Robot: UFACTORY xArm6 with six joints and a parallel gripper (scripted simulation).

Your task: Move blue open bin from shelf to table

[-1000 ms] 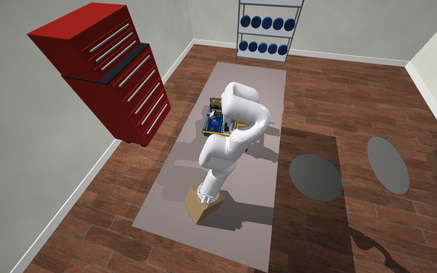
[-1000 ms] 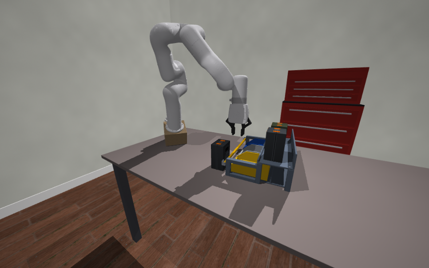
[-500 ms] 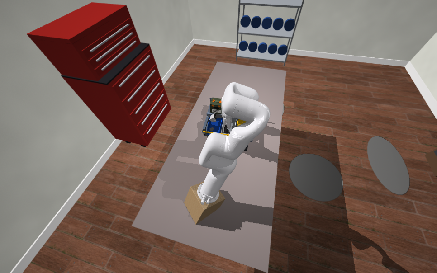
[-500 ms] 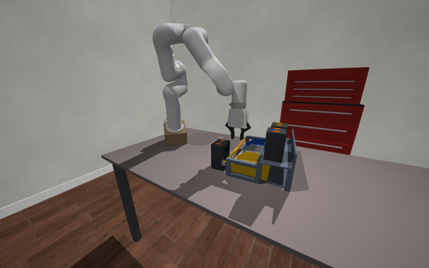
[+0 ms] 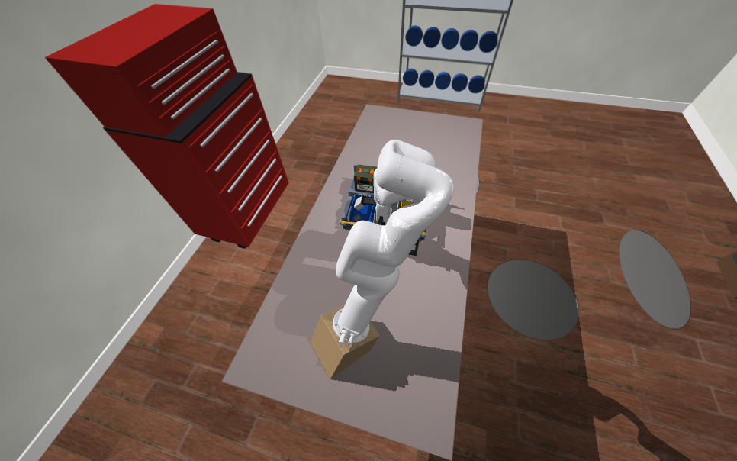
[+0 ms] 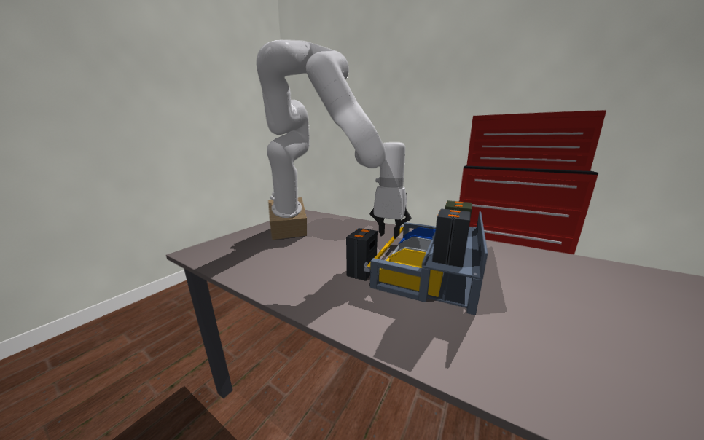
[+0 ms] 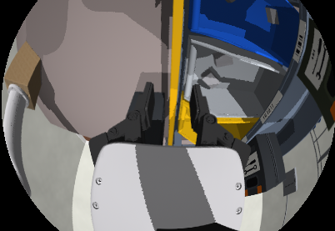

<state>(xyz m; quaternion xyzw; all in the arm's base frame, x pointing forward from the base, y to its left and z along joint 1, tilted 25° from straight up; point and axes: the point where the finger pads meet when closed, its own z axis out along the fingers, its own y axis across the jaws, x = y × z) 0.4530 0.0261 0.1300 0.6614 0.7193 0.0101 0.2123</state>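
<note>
The yellow rod lies 50 mm below my hand. The rest, counted from my hand: grey bin (110 mm ahead, 60 mm below); then blue open bin (100 mm ahead, 120 mm to the left, 60 mm below); then yellow bin (110 mm ahead, 110 mm to the right, 60 mm below).
</note>
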